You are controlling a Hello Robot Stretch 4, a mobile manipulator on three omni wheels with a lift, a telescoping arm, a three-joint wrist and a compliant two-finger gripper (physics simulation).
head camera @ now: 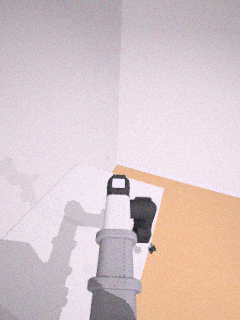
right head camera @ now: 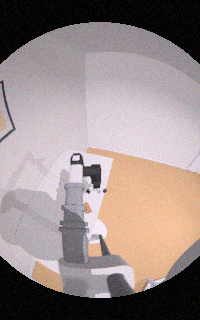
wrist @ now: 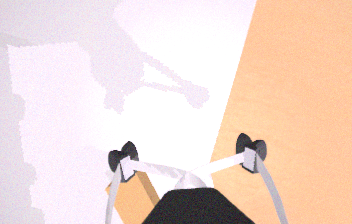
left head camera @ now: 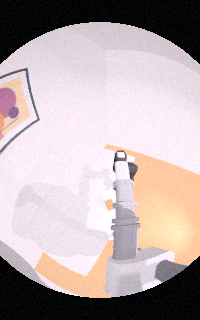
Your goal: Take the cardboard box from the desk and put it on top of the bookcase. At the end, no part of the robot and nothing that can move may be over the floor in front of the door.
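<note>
The cardboard box is a small orange-brown block on the white desk. The arm covers part of it in the left and right head camera views. In the wrist view it lies at the bottom, behind the left fingertip and partly under the black gripper body. My gripper points down, open and empty, above the desk's right edge. The box is not between the fingertips. In the head camera view the arm hides the box. The bookcase does not show in these views.
The orange floor lies right of the desk. Walls meet in a corner behind the desk. A framed picture hangs on the left wall. A white round object shows beside the arm.
</note>
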